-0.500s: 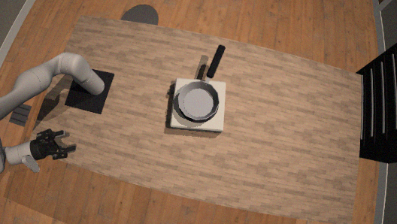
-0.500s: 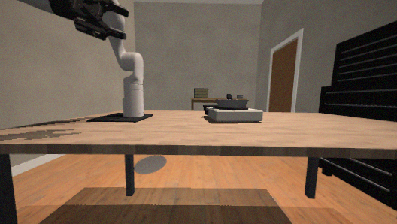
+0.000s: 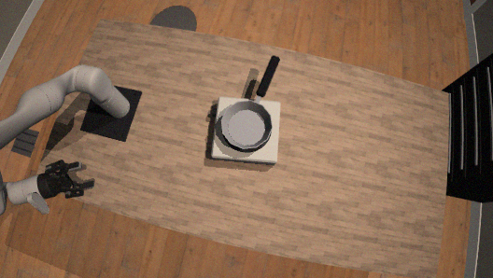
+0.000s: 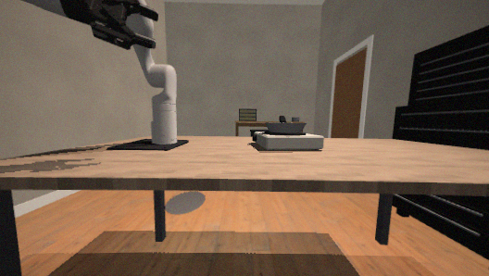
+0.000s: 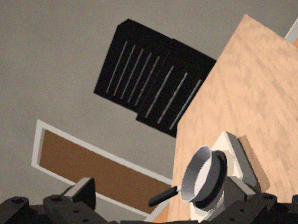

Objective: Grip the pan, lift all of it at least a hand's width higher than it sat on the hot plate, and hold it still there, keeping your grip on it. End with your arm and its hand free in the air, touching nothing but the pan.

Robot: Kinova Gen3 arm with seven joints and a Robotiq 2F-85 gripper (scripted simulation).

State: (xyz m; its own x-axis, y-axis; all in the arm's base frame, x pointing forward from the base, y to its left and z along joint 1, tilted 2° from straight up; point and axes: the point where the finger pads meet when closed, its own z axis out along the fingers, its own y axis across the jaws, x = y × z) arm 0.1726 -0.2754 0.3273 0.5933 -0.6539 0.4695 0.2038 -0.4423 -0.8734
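My gripper is now 440 mm to the right of the pan, 360 mm short of it and 230 mm above it. From my hand the other things lie so: hot plate: 370 mm to the left, 330 mm ahead, 290 mm below.
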